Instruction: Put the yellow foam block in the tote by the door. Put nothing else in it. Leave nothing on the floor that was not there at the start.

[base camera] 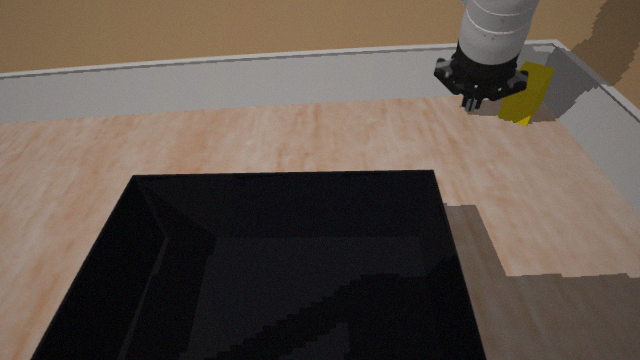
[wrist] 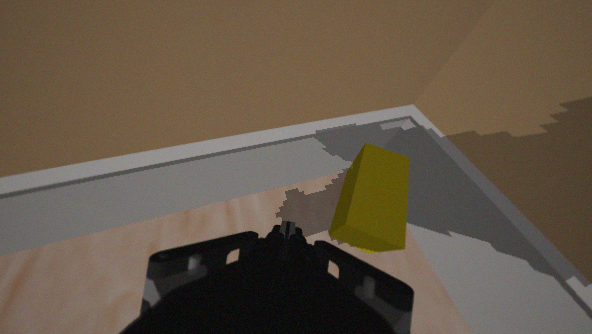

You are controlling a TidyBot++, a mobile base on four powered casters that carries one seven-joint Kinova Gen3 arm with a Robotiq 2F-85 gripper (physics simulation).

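Places are measured from the arm's base along level axes (x ahead, y left, z up), in centimetres.
Where they show: gripper, fingertip midpoint: (base camera: 470,106) (wrist: 287,230).
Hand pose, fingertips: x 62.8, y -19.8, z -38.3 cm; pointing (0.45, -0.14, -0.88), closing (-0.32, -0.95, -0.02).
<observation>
Things, the pixels of their centre, and the offset from my fingertips. "spot": a spot on its surface instead. Level surfaces: height alone.
- yellow foam block, body centre: (wrist: 367,197) (base camera: 526,92) dx +1.2, dy -8.8, dz +1.7 cm
- large open black box, body centre: (base camera: 273,290) dx -35.3, dy +26.3, dz +3.7 cm
- right baseboard, surface spot: (wrist: 460,265) spot: dx -6.3, dy -14.0, dz +2.0 cm
- wood-look floor, its level: dz -1.3 cm
The yellow foam block (base camera: 531,94) (wrist: 378,200) is on end and looks tilted, close to the room corner. Whether its upper end touches the baseboard is not clear. My gripper (base camera: 470,105) (wrist: 287,230) is shut with nothing between its fingers. Its fingertips are to the left of the block in both views, with a gap between them and the block. A large open black box (base camera: 320,202) fills the lower middle of the base view. No block shows in its visible part, and its near end is cut off. I cannot tell if it is the tote by the door.
A pale baseboard (base camera: 225,82) (wrist: 150,190) runs along the back wall and meets the right baseboard (base camera: 610,145) (wrist: 460,265) at the corner behind the block. Tan walls rise above both. Shadows fall on the wood-look floor (base camera: 300,135) (wrist: 200,225) beside the box and the block.
</observation>
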